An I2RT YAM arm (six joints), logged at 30 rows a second.
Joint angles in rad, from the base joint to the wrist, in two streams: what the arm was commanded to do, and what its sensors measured. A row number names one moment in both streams.
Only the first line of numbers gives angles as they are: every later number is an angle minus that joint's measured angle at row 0.
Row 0, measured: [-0.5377 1.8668 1.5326 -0.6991 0.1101 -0.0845]
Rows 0 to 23, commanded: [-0.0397 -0.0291 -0.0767 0.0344 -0.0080 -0.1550]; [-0.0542 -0.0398 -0.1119 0.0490 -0.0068 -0.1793]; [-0.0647 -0.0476 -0.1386 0.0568 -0.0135 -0.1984]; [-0.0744 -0.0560 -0.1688 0.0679 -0.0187 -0.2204]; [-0.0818 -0.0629 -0.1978 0.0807 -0.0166 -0.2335]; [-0.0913 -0.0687 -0.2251 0.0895 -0.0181 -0.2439]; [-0.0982 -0.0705 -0.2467 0.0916 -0.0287 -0.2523]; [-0.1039 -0.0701 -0.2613 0.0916 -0.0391 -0.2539]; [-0.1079 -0.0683 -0.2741 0.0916 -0.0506 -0.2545]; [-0.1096 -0.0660 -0.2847 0.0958 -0.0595 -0.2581]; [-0.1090 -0.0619 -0.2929 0.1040 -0.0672 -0.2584]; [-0.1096 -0.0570 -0.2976 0.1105 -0.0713 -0.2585]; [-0.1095 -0.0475 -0.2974 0.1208 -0.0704 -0.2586]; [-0.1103 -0.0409 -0.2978 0.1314 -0.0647 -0.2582]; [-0.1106 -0.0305 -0.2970 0.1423 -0.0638 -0.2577]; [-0.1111 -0.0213 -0.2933 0.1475 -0.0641 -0.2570]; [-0.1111 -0.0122 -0.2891 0.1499 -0.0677 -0.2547]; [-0.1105 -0.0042 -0.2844 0.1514 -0.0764 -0.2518]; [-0.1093 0.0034 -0.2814 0.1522 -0.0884 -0.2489]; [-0.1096 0.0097 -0.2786 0.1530 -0.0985 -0.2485]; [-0.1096 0.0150 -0.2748 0.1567 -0.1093 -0.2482]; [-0.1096 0.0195 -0.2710 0.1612 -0.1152 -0.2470]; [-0.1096 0.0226 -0.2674 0.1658 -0.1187 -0.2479]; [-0.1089 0.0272 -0.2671 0.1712 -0.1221 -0.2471]
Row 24, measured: [-0.1102 0.0213 -0.2735 0.1530 -0.0885 -0.2495]
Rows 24 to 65, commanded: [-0.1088 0.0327 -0.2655 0.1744 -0.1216 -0.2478]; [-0.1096 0.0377 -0.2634 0.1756 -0.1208 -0.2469]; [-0.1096 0.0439 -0.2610 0.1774 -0.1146 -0.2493]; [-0.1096 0.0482 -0.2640 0.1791 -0.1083 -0.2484]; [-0.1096 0.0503 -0.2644 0.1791 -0.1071 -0.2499]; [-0.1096 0.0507 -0.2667 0.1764 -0.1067 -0.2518]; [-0.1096 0.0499 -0.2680 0.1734 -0.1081 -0.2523]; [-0.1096 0.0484 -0.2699 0.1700 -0.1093 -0.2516]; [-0.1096 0.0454 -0.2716 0.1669 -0.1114 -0.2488]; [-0.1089 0.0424 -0.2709 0.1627 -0.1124 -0.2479]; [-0.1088 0.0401 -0.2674 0.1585 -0.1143 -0.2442]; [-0.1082 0.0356 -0.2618 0.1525 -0.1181 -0.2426]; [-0.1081 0.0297 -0.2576 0.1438 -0.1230 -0.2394]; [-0.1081 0.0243 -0.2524 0.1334 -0.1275 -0.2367]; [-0.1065 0.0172 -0.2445 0.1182 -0.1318 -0.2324]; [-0.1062 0.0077 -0.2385 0.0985 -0.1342 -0.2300]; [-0.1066 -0.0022 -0.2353 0.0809 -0.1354 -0.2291]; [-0.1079 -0.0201 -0.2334 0.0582 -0.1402 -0.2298]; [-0.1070 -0.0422 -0.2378 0.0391 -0.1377 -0.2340]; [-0.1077 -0.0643 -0.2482 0.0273 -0.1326 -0.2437]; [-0.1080 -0.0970 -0.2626 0.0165 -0.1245 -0.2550]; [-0.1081 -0.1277 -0.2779 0.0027 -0.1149 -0.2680]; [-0.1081 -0.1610 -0.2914 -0.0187 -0.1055 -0.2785]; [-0.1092 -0.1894 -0.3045 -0.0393 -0.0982 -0.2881]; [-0.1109 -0.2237 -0.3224 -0.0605 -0.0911 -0.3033]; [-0.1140 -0.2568 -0.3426 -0.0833 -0.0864 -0.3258]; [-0.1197 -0.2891 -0.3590 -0.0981 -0.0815 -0.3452]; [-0.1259 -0.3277 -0.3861 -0.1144 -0.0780 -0.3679]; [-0.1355 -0.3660 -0.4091 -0.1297 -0.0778 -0.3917]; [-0.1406 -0.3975 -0.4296 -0.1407 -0.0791 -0.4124]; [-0.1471 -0.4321 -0.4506 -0.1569 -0.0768 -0.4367]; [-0.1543 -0.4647 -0.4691 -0.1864 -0.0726 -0.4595]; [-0.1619 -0.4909 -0.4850 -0.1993 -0.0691 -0.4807]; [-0.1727 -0.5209 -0.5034 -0.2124 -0.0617 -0.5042]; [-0.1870 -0.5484 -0.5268 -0.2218 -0.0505 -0.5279]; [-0.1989 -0.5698 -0.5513 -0.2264 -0.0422 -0.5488]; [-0.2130 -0.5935 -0.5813 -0.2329 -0.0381 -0.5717]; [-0.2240 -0.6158 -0.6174 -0.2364 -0.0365 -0.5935]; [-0.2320 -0.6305 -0.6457 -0.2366 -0.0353 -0.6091]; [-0.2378 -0.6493 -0.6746 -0.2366 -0.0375 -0.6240]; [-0.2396 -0.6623 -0.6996 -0.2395 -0.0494 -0.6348]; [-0.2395 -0.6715 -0.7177 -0.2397 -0.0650 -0.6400]
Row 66, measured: [-0.2365 -0.6497 -0.6840 -0.2060 -0.0386 -0.5730]
